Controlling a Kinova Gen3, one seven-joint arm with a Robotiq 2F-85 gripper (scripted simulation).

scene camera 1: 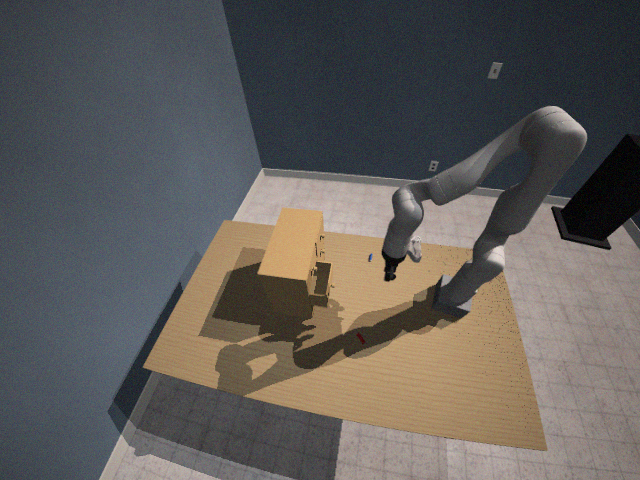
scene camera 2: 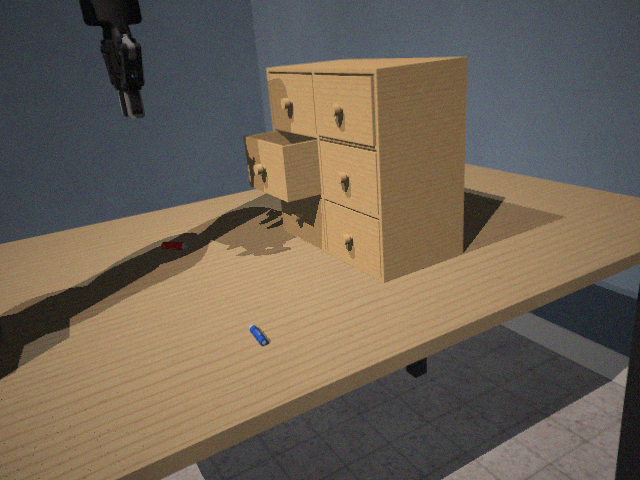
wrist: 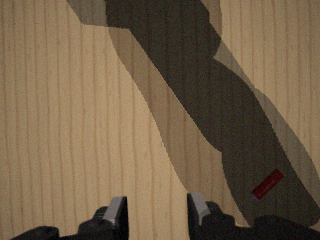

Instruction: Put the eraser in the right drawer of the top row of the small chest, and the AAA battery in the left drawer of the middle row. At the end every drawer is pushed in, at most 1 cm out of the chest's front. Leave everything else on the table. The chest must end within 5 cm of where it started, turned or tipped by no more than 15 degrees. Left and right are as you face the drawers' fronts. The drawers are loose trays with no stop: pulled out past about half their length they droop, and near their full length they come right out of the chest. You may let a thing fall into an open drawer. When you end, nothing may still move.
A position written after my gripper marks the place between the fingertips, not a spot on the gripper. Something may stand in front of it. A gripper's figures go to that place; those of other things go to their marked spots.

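My gripper [scene camera 2: 134, 117]: 87 cm from the lens. A drawer [scene camera 2: 355, 122] is 80 cm from the lens, a wooden chest [scene camera 2: 420, 109] 81 cm from the lens. A drawer [scene camera 2: 288, 164] is 89 cm from the lens; a drawer [scene camera 2: 304, 217], 100 cm from the lens.
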